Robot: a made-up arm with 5 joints.
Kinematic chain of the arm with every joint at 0, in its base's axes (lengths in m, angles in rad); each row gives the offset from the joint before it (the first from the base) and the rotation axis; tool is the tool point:
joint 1: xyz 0 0 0.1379 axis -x
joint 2: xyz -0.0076 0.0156 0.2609 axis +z
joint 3: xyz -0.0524 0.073 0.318 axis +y
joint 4: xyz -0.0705 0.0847 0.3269 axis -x
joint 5: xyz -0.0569 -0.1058 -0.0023 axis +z
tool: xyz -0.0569 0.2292 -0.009
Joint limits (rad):
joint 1: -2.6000..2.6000
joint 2: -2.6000..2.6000
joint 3: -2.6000..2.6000
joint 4: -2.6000..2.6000
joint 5: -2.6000..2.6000
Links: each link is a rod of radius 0.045 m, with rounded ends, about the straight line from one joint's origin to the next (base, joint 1, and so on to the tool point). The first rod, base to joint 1, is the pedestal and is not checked.
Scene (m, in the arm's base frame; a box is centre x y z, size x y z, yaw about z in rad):
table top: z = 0
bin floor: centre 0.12 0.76 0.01 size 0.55 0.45 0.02 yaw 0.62
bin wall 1: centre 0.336 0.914 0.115 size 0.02 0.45 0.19 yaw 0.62
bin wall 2: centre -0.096 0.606 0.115 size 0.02 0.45 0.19 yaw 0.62
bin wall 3: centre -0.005 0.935 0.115 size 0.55 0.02 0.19 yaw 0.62
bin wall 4: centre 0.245 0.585 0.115 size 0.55 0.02 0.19 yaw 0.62
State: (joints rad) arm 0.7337 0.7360 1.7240 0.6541 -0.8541
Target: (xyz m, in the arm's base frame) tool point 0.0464 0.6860 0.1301
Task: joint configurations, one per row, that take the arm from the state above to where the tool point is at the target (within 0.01 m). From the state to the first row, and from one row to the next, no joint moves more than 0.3 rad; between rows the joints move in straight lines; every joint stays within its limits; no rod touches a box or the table.
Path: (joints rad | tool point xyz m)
1: 0.9053 0.6446 1.6397 0.5924 -0.7911 | 0.0226 0.6465 0.2295
2: 1.0768 0.5532 1.5555 0.5307 -0.7282 | 0.0464 0.6860 0.1301

